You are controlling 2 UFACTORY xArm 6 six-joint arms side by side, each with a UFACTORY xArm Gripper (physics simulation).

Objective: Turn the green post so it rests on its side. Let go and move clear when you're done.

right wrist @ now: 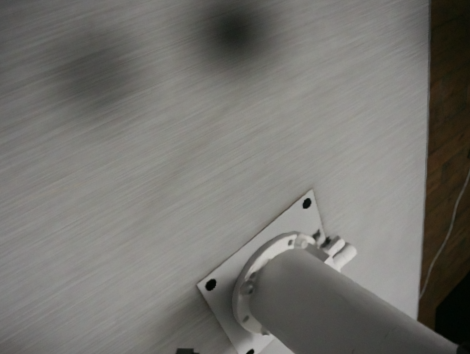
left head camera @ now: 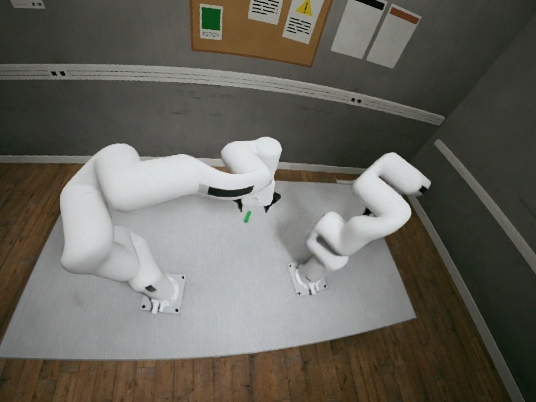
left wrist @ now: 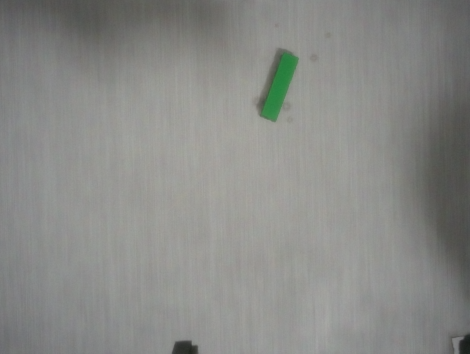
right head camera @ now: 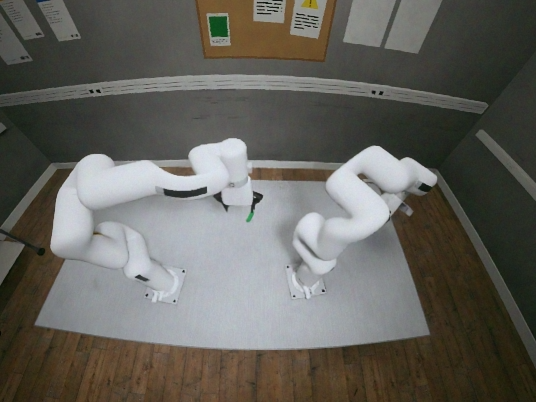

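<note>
The green post (left head camera: 247, 216) (right head camera: 250, 217) (left wrist: 280, 87) lies on its long side on the grey table top, slightly slanted in the left wrist view. My left gripper (left head camera: 254, 210) (right head camera: 239, 210) (left wrist: 325, 347) is open and empty, with its fingers wide apart. It hangs above the table behind the post, apart from it. In the right head view one finger partly overlaps the post's upper end. My right gripper (right wrist: 324, 351) is open and empty, far to the right of the post. It is mostly hidden behind its arm in the left head view.
The grey table top (left head camera: 215, 330) (right head camera: 225, 320) bears both arm base plates (left head camera: 180, 295) (right head camera: 178, 290). The right arm's base plate (right wrist: 260, 237) also shows in the right wrist view. The right arm stands folded at the right. A wall with a cork board (left head camera: 225, 47) is behind.
</note>
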